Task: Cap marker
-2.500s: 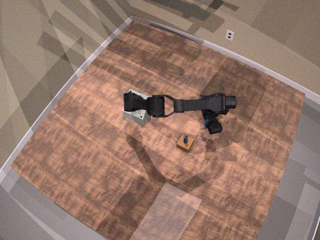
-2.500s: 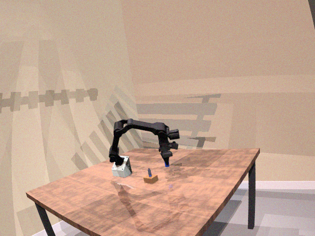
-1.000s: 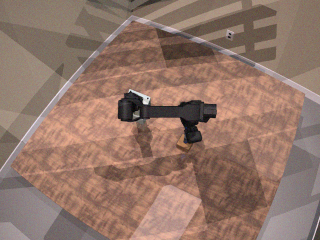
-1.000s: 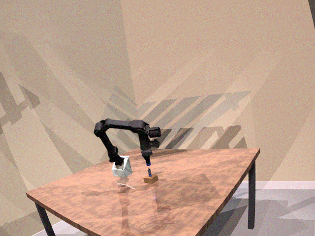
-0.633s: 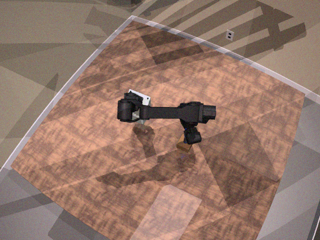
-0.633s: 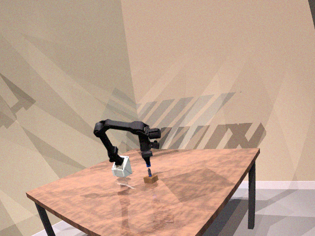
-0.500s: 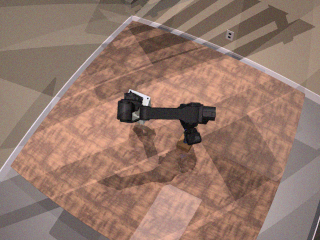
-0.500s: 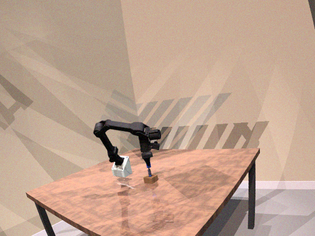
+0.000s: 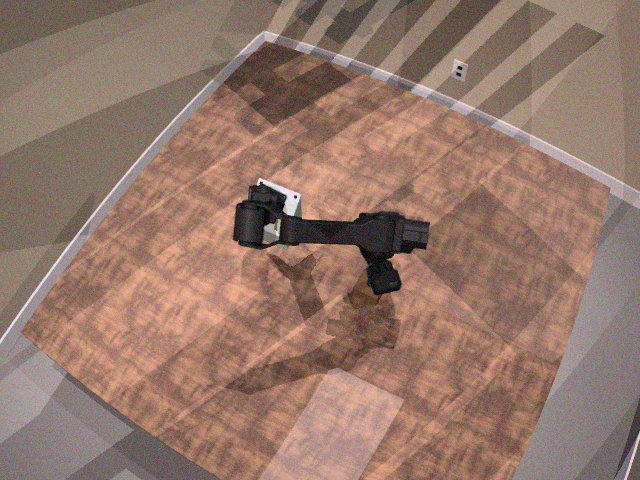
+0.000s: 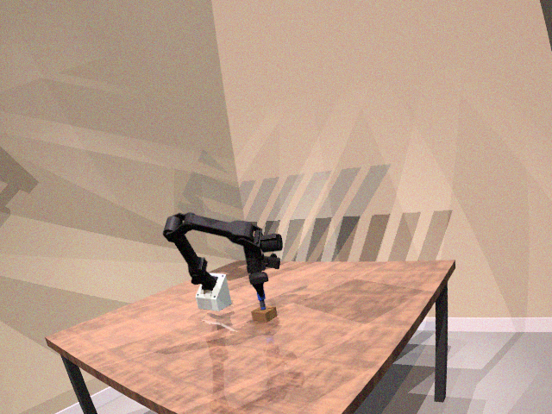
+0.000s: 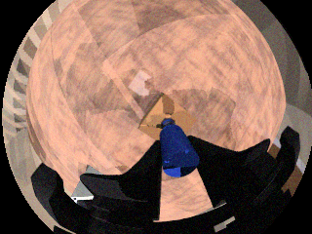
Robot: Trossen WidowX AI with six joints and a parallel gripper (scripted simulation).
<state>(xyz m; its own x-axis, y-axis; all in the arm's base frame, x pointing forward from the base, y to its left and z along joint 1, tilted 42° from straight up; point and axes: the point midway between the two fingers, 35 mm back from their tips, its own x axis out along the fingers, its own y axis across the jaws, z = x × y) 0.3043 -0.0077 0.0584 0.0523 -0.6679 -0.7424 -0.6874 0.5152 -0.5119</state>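
Now: gripper tip 70 mm above the holder block. From my gripper tip the other things lie so: blue cap 10 mm above.
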